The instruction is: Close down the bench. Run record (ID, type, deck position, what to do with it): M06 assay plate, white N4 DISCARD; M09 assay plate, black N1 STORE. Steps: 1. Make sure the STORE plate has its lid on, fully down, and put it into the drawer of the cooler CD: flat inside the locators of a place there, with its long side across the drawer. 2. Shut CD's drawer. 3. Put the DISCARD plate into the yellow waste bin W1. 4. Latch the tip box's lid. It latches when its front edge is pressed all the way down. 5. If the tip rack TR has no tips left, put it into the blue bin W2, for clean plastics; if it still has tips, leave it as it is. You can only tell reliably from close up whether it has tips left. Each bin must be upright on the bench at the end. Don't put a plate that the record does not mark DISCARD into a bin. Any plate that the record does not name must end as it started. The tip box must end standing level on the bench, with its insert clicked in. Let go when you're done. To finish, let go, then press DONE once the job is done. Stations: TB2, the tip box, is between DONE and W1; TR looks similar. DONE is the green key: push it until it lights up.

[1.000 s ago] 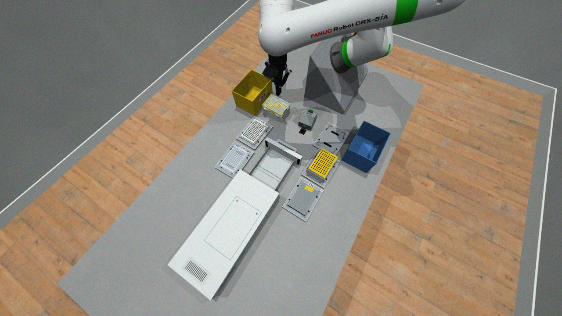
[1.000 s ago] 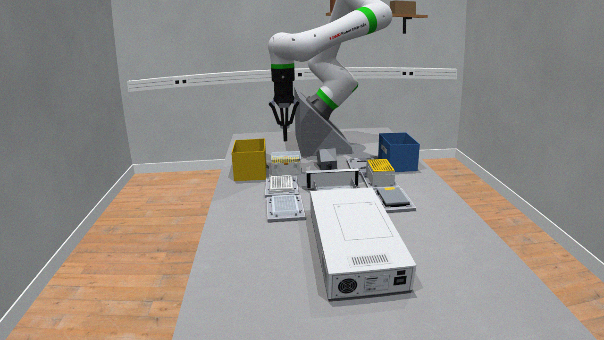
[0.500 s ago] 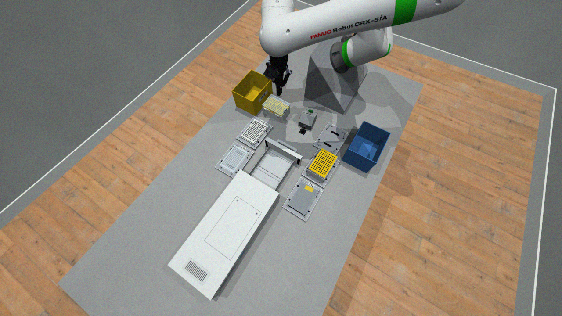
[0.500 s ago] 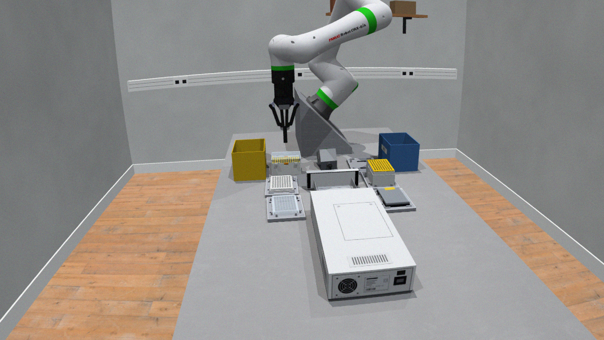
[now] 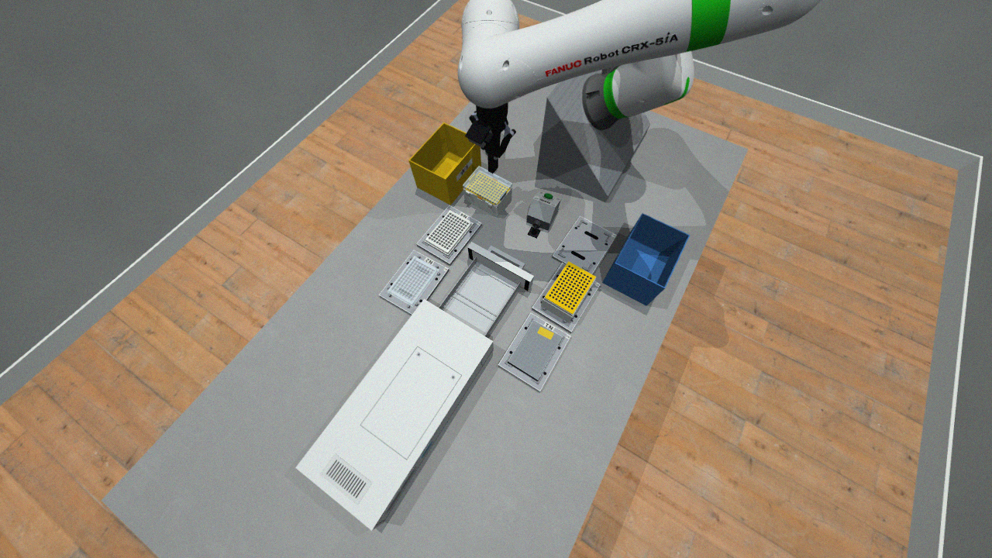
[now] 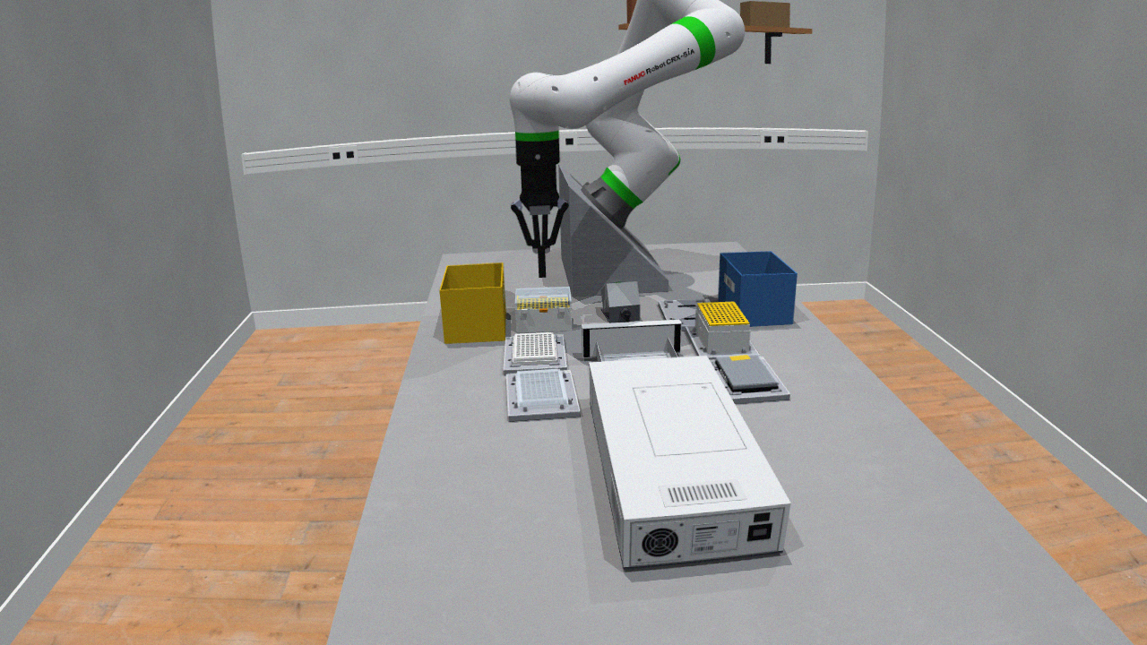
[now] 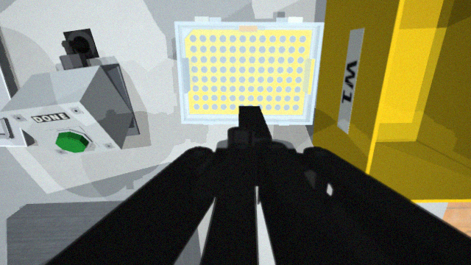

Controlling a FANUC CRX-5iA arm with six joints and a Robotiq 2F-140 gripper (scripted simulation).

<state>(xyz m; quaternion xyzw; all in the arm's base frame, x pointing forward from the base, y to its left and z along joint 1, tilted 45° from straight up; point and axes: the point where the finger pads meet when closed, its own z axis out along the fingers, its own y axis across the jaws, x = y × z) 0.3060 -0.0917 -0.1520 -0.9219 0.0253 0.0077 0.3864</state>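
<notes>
The tip box lid is 80 mm below my hand and 30 mm ahead of it. Round my hand: white assay plate (200 mm ahead, 120 mm below, 30 mm to the right); then yellow bin W1 (150 mm to the right, 100 mm below, 20 mm ahead); then green DONE key (170 mm to the left, 70 mm below, 30 mm behind).
</notes>
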